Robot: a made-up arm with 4 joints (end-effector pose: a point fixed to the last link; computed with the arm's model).
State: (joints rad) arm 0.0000 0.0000 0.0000 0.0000
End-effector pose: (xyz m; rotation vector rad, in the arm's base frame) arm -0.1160 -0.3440 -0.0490 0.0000 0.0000 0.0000
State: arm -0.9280 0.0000 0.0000 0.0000
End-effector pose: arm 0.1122 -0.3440 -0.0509 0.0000 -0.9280 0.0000
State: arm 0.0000 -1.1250 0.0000 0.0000
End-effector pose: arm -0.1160 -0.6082 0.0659 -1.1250 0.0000 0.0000
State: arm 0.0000 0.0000 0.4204 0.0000
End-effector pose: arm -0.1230 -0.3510 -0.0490 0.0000 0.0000 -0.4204
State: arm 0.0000 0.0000 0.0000 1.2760
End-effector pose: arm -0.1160 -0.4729 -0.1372 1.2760 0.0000 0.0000
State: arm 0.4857 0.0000 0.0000 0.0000
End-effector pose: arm -0.2086 -0.3440 0.0314 0.0000 0.4857 0.0000
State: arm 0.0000 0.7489 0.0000 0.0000
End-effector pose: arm -0.1160 -0.1732 0.0504 0.7489 0.0000 0.0000
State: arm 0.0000 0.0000 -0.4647 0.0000
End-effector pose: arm -0.1123 -0.3337 -0.0490 0.0000 0.0000 0.4647
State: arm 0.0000 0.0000 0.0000 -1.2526
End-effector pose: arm -0.1160 -0.2230 -0.1438 -1.2526 0.0000 0.0000
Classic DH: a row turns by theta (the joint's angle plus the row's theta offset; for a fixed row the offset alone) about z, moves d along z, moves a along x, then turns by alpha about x. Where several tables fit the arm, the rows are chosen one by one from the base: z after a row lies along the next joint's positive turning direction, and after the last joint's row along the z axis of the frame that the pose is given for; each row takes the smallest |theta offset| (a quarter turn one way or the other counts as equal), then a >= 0, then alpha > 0; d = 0 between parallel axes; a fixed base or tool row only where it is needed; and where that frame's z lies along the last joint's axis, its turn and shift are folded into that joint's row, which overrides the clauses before.
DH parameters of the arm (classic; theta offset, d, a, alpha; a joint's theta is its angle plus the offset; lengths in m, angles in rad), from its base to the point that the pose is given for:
base (fixed): 0 0.178 0 -1.5708
joint 1: -1.5708 -0.385 0.04 -1.5708
joint 2: -1.5708 -0.136 0.054 1.5708
joint 3: 0 0.398 -0.018 -1.5708
joint 4: 0 0.02 0.005 -1.5708
tool (fixed): -1.5708 0.131 0 0

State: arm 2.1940 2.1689 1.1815 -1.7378
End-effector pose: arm 0.2940 -0.0776 -0.0009 -0.7913 -2.8483 0.1880
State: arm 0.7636 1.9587 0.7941 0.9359
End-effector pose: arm -0.0684 -0.0753 0.4072 2.2242 0.6699 -2.0099
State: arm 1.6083 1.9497 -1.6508 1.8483
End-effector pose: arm 0.2777 -0.0180 0.1603 -2.8382 0.5341 -0.1360
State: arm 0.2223 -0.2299 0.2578 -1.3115
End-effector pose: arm -0.1647 -0.3181 -0.1486 -1.5568 0.3223 -0.0733
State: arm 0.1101 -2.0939 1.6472 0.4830
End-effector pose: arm -0.1945 -0.6471 0.3457 -1.2060 -1.6324 -0.4267
